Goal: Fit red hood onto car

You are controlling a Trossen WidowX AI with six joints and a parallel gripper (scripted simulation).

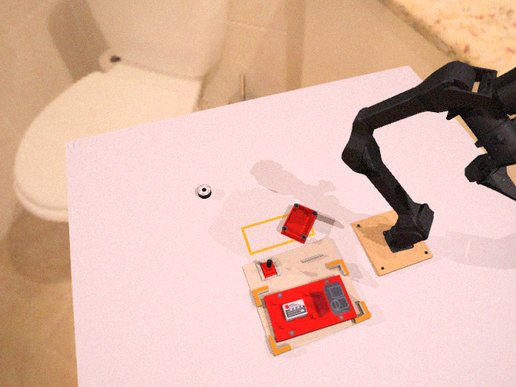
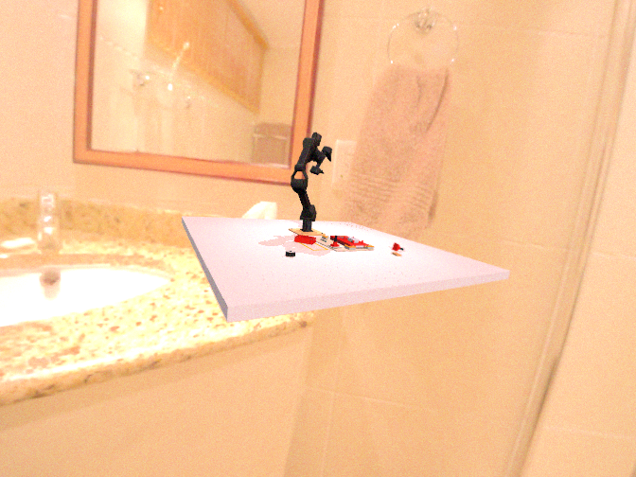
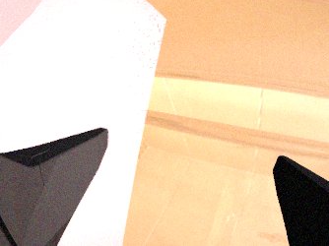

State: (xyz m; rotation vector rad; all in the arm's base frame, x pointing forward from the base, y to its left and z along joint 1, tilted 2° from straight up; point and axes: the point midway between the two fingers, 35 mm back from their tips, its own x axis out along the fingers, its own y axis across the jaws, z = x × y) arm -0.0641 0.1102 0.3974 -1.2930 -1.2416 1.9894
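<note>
My gripper tip is now 39 cm above the red hood, 32 cm short of it and 23 cm to the left of it. The rest, counted from my gripper tip: white engine block (41 cm ahead, 37 cm below).
</note>
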